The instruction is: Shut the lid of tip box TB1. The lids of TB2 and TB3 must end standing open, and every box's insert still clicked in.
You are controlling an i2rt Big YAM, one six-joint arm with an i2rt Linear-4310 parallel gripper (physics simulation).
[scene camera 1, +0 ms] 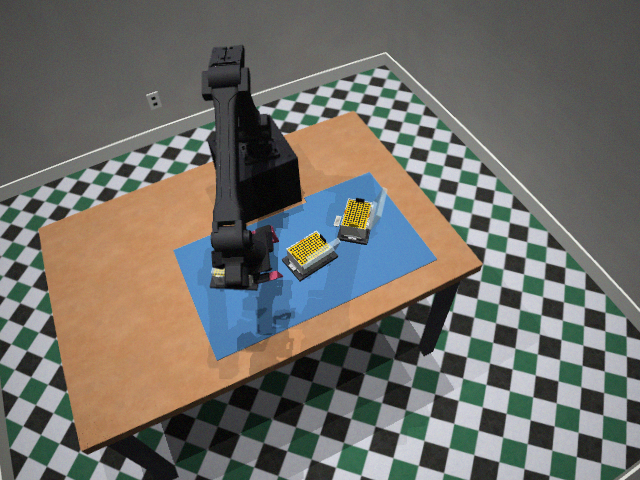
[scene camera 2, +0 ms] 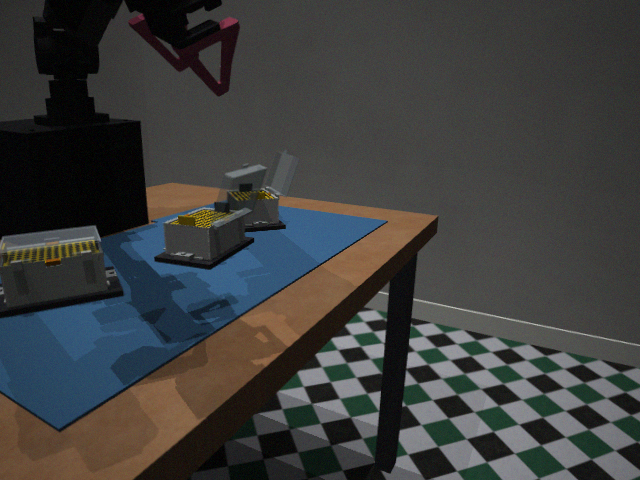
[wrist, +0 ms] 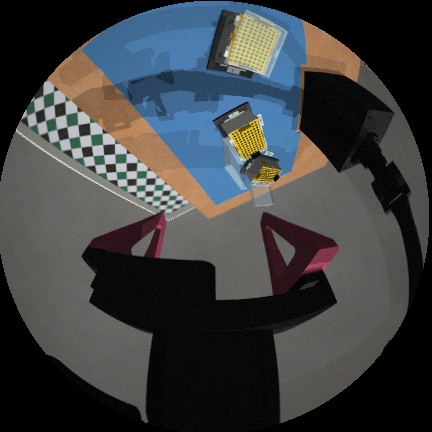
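Where they show: gripper, fingertip midpoint: (scene camera 1: 279,259) (scene camera 2: 202,80) (wrist: 212,216); arm's base, link origin: (scene camera 1: 260,152) (scene camera 2: 72,122) (wrist: 363,146).
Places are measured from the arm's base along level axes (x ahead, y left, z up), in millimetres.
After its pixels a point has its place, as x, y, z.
Observation:
Three tip boxes with yellow inserts stand on the mat; I cannot read which is TB1, TB2 or TB3. The left box (scene camera 1: 218,272) @[332, -226, -137] (scene camera 2: 56,279) @[348, -193, -180] (wrist: 255,44) @[316, -176, -137] has its clear lid (scene camera 2: 51,236) @[301, -174, -137] down over the insert; the arm partly hides it in scene camera 1. The middle box (scene camera 1: 310,250) @[327, 73, -157] (scene camera 2: 188,242) (wrist: 247,139) @[325, 66, -158] has its lid (scene camera 1: 333,245) @[389, 131, -73] (scene camera 2: 242,180) @[409, 74, -82] (wrist: 234,162) @[376, 108, -130] standing open. The right box (scene camera 1: 356,214) @[232, 262, -157] (scene camera 2: 266,209) (wrist: 266,172) @[235, 245, -156] also has its lid (scene camera 1: 379,204) @[284, 320, -69] (scene camera 2: 283,173) @[266, 328, -112] (wrist: 262,196) @[265, 330, -107] open. My gripper (scene camera 1: 277,256) @[475, -46, 57] (scene camera 2: 201,80) @[475, -46, 57] (wrist: 212,216) @[475, -46, 57] is open and empty, high above the boxes.
The blue mat (scene camera 1: 330,310) @[523, 77, -217] (scene camera 2: 310,248) @[446, 199, -214] lies on the wooden table (scene camera 1: 118,310) @[321, -576, -217] (scene camera 2: 403,222) @[481, 491, -217]. The black arm base (scene camera 1: 271,180) @[82, 13, -57] (scene camera 2: 72,170) @[93, -49, -81] (wrist: 340,115) @[93, -53, -72] stands behind the mat. A wall socket (scene camera 1: 153,100) is on the back wall.

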